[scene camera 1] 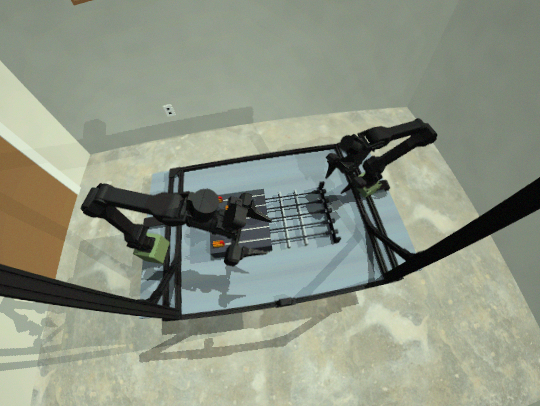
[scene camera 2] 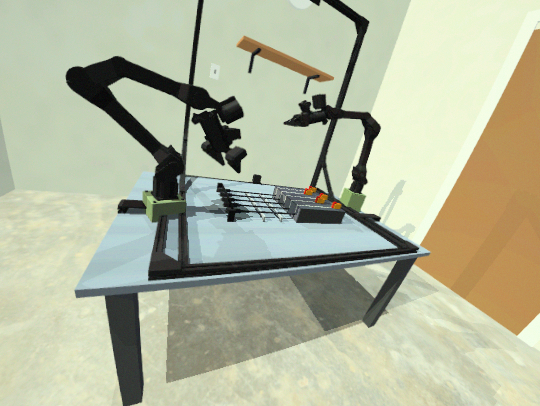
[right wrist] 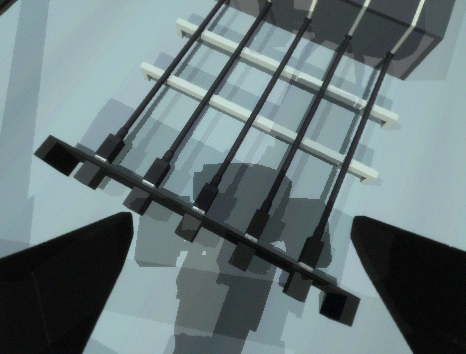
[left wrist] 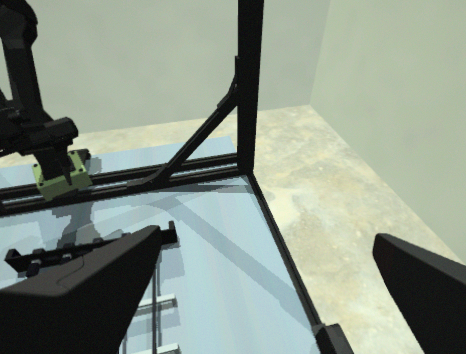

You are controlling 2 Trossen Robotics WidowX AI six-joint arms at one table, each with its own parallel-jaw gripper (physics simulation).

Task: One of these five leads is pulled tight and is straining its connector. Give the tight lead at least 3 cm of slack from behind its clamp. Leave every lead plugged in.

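Places are measured from the left arm's base along level axes (x ahead, y left, z up), in millimetres.
Pixels of known places: left gripper, fingertip midpoint: (scene camera 1: 269, 236) (scene camera 2: 284, 123) (left wrist: 265, 239); right gripper, fingertip midpoint: (scene camera 1: 333, 186) (scene camera 2: 231, 169) (right wrist: 244, 224) (left wrist: 39, 198); left arm's base, link origin: (scene camera 1: 146, 244) (scene camera 2: 355, 191); right arm's base, link origin: (scene camera 1: 367, 181) (scene camera 2: 164, 195) (left wrist: 58, 167).
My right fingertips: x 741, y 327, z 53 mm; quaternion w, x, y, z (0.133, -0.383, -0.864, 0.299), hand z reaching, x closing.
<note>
Ahead of a thing's pixels: the offset from my right fingertips to its top centre. "*": to the spot under its first point. Level surfaces: height alone.
Five dark leads {* dx -137, dy -80, dz -136 mm} (right wrist: 262, 100) run from connectors on a black bar {* dx +17, dy -111, dz -118 mm} (right wrist: 122, 175) (scene camera 1: 330, 217) across two pale rails to a dark grey block (right wrist: 422, 47) (scene camera 2: 320, 216). All five connectors sit in the bar. The leads all look nearly straight; I cannot tell which is tight. Orange-red clamps (scene camera 1: 218, 244) (scene camera 2: 336, 205) sit on the block; others are hidden by the left arm in scene camera 1. My right gripper (scene camera 1: 335, 184) (scene camera 2: 231, 168) (right wrist: 244, 224) is open and empty, pointing down high above the bar. My left gripper (scene camera 1: 269, 236) (scene camera 2: 286, 123) (left wrist: 265, 239) is open and empty, high above the block's side.
The pale rails {* dx -120, dy -68, dz -141 mm} (right wrist: 260, 120) stand crosswise under the leads. A black frame (scene camera 1: 260, 157) (scene camera 2: 300, 265) borders the blue table {dz -162 mm} (scene camera 2: 225, 245), with uprights near its ends. Green arm mounts (scene camera 2: 165, 206) (scene camera 1: 152, 249) stand at the two ends.
</note>
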